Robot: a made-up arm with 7 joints. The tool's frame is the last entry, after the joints. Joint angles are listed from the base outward.
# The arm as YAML. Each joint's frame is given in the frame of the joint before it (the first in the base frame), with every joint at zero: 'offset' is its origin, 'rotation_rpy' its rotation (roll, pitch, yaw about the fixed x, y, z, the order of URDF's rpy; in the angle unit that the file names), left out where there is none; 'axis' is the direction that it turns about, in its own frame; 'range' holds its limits. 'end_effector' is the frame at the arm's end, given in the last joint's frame.
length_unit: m
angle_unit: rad
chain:
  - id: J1
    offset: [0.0, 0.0, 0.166]
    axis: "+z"
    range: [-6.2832, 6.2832]
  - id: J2
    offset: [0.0, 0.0, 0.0]
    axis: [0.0, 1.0, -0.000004]
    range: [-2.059, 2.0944]
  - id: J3
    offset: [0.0, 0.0, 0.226]
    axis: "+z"
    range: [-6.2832, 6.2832]
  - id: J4
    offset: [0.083, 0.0, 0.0]
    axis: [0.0, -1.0, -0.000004]
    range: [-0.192, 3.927]
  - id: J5
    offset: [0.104, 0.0, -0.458]
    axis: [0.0, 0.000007, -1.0]
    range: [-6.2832, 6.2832]
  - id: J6
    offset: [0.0, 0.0, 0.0]
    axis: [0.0, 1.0, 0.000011]
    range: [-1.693, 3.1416]
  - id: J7
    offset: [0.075, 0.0, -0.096]
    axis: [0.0, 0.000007, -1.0]
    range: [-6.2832, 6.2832]
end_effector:
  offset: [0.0, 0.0, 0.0]
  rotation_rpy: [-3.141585, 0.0, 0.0]
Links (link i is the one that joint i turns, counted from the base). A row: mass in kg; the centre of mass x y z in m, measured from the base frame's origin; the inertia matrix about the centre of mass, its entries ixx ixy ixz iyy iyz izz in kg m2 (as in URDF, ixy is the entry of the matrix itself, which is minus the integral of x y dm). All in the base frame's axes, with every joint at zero. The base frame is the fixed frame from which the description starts. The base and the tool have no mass.
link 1: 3.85; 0.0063 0.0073 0.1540; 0.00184 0 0 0.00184 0 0.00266
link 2: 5.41; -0.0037 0.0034 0.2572; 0.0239 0 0 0.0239 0 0.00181
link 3: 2.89; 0.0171 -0.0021 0.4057; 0.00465 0 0 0.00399 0 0.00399
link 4: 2.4; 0.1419 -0.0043 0.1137; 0.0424 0 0.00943 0.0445 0 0.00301
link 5: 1.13; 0.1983 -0.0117 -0.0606; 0.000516 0 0 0.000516 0 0.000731
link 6: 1.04; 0.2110 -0.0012 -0.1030; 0.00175 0 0.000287 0.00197 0 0.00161
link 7: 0.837; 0.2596 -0.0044 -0.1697; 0.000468 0 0 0.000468 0 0.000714
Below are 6 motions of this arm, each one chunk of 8 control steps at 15 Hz.
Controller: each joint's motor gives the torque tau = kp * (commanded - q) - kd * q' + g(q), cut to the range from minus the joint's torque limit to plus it. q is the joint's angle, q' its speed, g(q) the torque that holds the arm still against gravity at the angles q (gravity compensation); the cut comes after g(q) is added. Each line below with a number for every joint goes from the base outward.
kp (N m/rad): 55 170 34 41 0.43 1.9 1.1
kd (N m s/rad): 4 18 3.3 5.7 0.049 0.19 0.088
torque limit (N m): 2.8 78 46 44 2.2 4.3 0.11
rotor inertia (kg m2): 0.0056 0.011 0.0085 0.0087 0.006 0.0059 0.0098
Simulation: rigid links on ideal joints. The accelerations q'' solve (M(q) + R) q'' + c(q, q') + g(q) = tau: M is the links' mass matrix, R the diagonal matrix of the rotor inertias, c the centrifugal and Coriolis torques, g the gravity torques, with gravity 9.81 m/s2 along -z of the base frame. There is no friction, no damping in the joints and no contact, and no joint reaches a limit. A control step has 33 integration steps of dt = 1/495 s. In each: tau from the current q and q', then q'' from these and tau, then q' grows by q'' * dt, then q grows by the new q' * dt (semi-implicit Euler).
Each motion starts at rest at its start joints. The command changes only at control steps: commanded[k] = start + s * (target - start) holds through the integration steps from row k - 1 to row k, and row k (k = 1, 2, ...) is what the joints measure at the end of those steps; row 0 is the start. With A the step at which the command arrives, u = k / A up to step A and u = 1 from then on. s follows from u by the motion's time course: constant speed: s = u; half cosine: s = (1 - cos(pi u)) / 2; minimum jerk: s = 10 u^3 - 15 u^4 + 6 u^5; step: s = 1 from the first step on.
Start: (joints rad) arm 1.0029 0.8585 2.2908 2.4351 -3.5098 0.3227 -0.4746
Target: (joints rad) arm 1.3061 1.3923 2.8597 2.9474 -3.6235 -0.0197 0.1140
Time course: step
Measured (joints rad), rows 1 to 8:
1: 1.2193 1.0244 2.6668 2.4649 -3.6798 0.1056 -0.4824
2: 1.3567 1.1311 2.8769 2.5171 -3.4603 -0.1226 -0.4627
3: 1.3887 1.2141 2.8937 2.5916 -3.0912 -0.2873 -0.3987
4: 1.3966 1.2864 2.8752 2.6938 -2.8516 -0.3082 -0.2803
5: 1.3932 1.3483 2.8574 2.8047 -2.7644 -0.1640 -0.1048
6: 1.3808 1.3984 2.8458 2.9073 -2.8158 0.0693 0.0798
7: 1.3622 1.4354 2.8420 2.9936 -2.9910 0.2920 0.2441
8: 1.3398 1.4593 2.8452 3.0621 -3.2376 0.4366 0.3886

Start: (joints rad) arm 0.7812 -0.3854 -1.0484 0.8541 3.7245 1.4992 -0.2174
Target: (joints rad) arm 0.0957 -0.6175 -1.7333 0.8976 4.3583 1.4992 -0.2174
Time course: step
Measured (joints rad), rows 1 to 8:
1: 0.9989 -0.4917 -1.2598 0.8914 3.6713 1.5445 -0.2185
2: 1.1612 -0.5624 -1.4380 0.9388 3.6077 1.5734 -0.2153
3: 1.2351 -0.5916 -1.5535 0.9504 3.5786 1.5568 -0.2135
4: 1.2523 -0.6049 -1.6275 0.9330 3.6103 1.5049 -0.2156
5: 1.2345 -0.6121 -1.6744 0.9042 3.7131 1.4391 -0.2208
6: 1.1939 -0.6167 -1.7029 0.8761 3.8829 1.3833 -0.2270
7: 1.1360 -0.6195 -1.7180 0.8552 4.0991 1.3549 -0.2319
8: 1.0634 -0.6211 -1.7228 0.8436 4.3281 1.3582 -0.2335

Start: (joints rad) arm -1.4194 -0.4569 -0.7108 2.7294 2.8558 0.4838 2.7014
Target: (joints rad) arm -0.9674 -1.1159 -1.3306 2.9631 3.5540 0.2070 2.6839
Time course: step
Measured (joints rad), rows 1 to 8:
1: -1.3447 -0.5690 -0.7122 2.6760 3.0787 0.4389 2.6845
2: -1.1920 -0.7373 -0.8676 2.7072 3.5591 0.2243 2.6732
3: -1.0554 -0.9136 -1.0884 2.7907 4.0103 0.0829 2.6837
4: -0.9664 -1.0739 -1.2707 2.8676 4.2958 0.2254 2.7026
5: -0.9182 -1.1919 -1.3734 2.9198 4.3990 0.5821 2.7121
6: -0.8977 -1.2620 -1.4119 2.9453 4.3486 0.9296 2.7057
7: -0.8897 -1.2857 -1.4199 2.9619 4.2558 1.1224 2.6843
8: -0.8955 -1.2701 -1.4064 2.9711 4.1724 1.1237 2.6600

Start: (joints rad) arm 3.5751 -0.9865 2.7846 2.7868 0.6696 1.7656 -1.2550
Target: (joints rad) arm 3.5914 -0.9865 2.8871 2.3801 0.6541 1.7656 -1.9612
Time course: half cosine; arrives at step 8
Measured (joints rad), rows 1 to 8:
1: 3.5754 -0.9852 2.7861 2.7838 0.6695 1.7647 -1.2602
2: 3.5765 -0.9810 2.7911 2.7724 0.6702 1.7605 -1.2855
3: 3.5787 -0.9744 2.8005 2.7487 0.6744 1.7511 -1.3424
4: 3.5817 -0.9673 2.8137 2.7115 0.6851 1.7363 -1.4366
5: 3.5849 -0.9619 2.8294 2.6617 0.7043 1.7182 -1.5674
6: 3.5878 -0.9604 2.8461 2.6030 0.7313 1.7012 -1.7238
7: 3.5901 -0.9640 2.8617 2.5409 0.7617 1.6912 -1.8751
8: 3.5917 -0.9730 2.8747 2.4823 0.7863 1.6933 -1.9881

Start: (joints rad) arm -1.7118 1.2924 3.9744 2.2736 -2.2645 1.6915 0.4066
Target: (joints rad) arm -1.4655 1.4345 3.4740 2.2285 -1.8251 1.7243 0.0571
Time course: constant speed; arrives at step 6
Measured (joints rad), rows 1 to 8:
1: -1.7118 1.3047 3.9526 2.2624 -2.2586 1.6801 0.3957
2: -1.7143 1.3239 3.9079 2.2503 -2.2464 1.6570 0.3619
3: -1.7204 1.3454 3.8441 2.2410 -2.2283 1.6342 0.3063
4: -1.7280 1.3668 3.7672 2.2329 -2.2024 1.6212 0.2370
5: -1.7345 1.3874 3.6831 2.2239 -2.1642 1.6193 0.1634
6: -1.7378 1.4073 3.5961 2.2135 -2.1086 1.6246 0.0926
7: -1.7197 1.4165 3.5409 2.2075 -2.0493 1.6444 0.0384
8: -1.6765 1.4208 3.5178 2.2030 -1.9918 1.6662 0.0128

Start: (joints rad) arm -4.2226 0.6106 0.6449 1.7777 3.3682 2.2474 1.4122
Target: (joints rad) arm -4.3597 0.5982 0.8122 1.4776 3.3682 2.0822 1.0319
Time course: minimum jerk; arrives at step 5
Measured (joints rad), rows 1 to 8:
1: -4.2276 0.6096 0.6504 1.7734 3.3667 2.2453 1.4079
2: -4.2526 0.6046 0.6777 1.7506 3.3585 2.2337 1.3815
3: -4.2978 0.5963 0.7248 1.7046 3.3420 2.2090 1.3205
4: -4.3431 0.5893 0.7690 1.6480 3.3221 2.1771 1.2215
5: -4.3676 0.5879 0.7903 1.5978 3.3074 2.1480 1.1047
6: -4.3740 0.5912 0.7948 1.5566 3.3037 2.1220 1.0131
7: -4.3716 0.5965 0.7932 1.5220 3.3141 2.0958 0.9675
8: -4.3659 0.6018 0.7914 1.4933 3.3381 2.0696 0.9641

